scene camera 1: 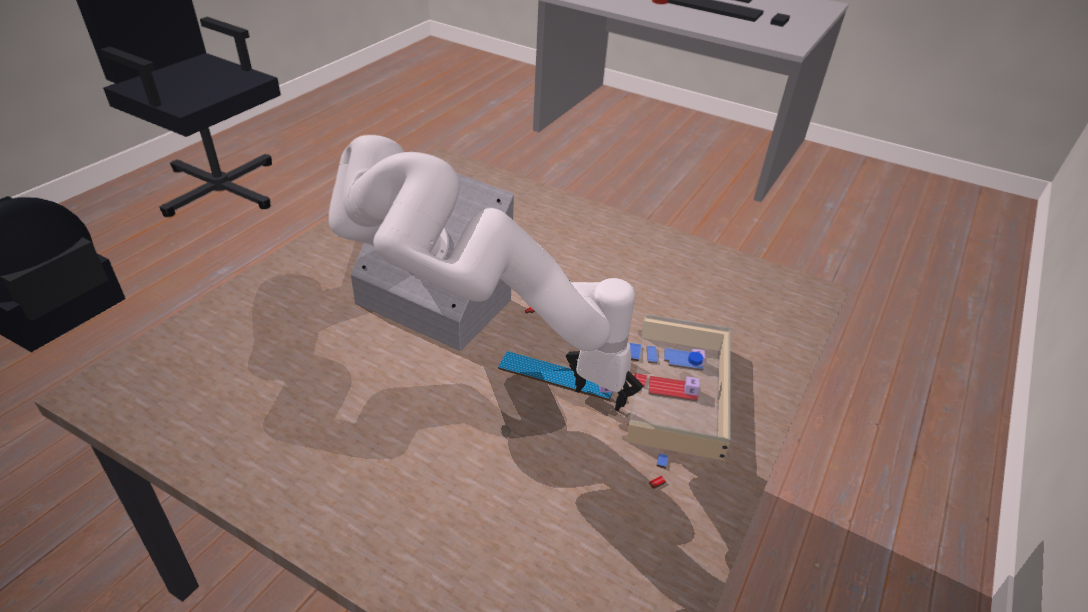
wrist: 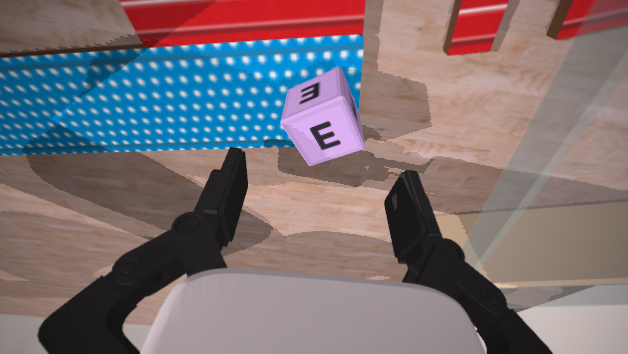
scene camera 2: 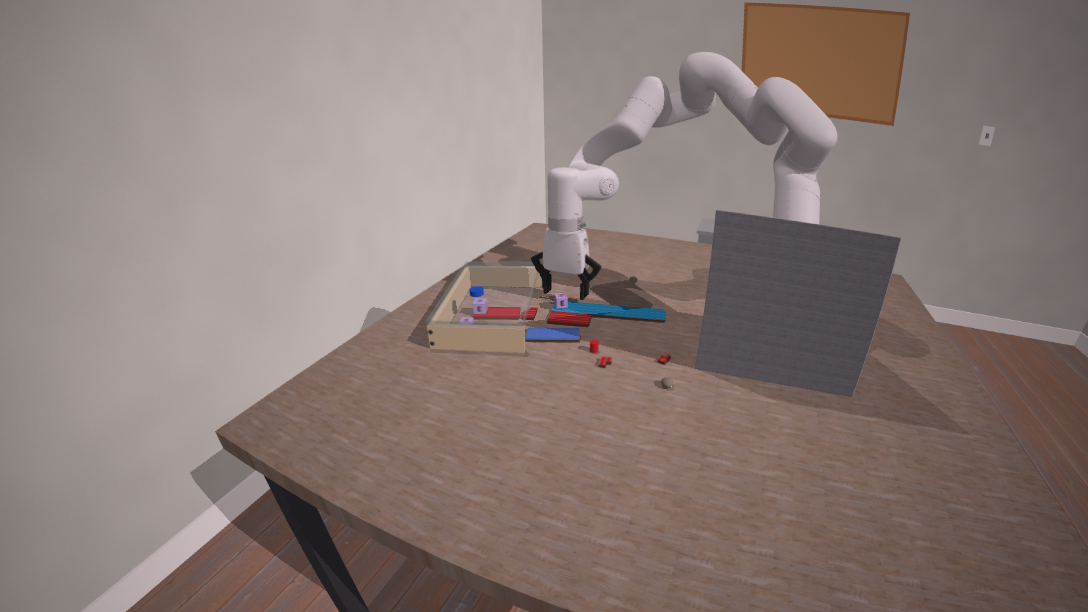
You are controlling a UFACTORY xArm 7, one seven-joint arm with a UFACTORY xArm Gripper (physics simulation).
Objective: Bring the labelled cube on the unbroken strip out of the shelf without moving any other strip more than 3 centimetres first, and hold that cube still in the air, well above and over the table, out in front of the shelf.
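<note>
The unbroken strip, blue with white dots [scene camera 1: 532, 368] [scene camera 2: 627, 312] [wrist: 175, 100], lies on the table in front of the shelf [scene camera 1: 677, 439] [scene camera 2: 475, 339]. The lilac cube marked E [scene camera 2: 561, 301] [wrist: 327, 127] sits on its shelf-side end, outside the shelf's opening; in scene camera 1 it is mostly hidden by the gripper. My gripper [scene camera 1: 600, 397] [scene camera 2: 565, 293] [wrist: 321, 176] is open and empty, pointing down above the cube's level. In the wrist view the cube is just beyond the fingertips, between their lines. A broken red strip [scene camera 1: 668, 387] [scene camera 2: 498, 312] bears another lilac cube [scene camera 1: 692, 385] [scene camera 2: 480, 306].
A broken blue strip [scene camera 1: 679, 357] with a round blue piece [scene camera 1: 695, 357] [scene camera 2: 476, 291] lies in the shelf. A red piece [scene camera 2: 569, 319] lies beside the dotted strip, and a blue piece [scene camera 2: 553, 334] farther over. A red cylinder [scene camera 2: 594, 347] and grey ball [scene camera 2: 667, 382] are on the table.
</note>
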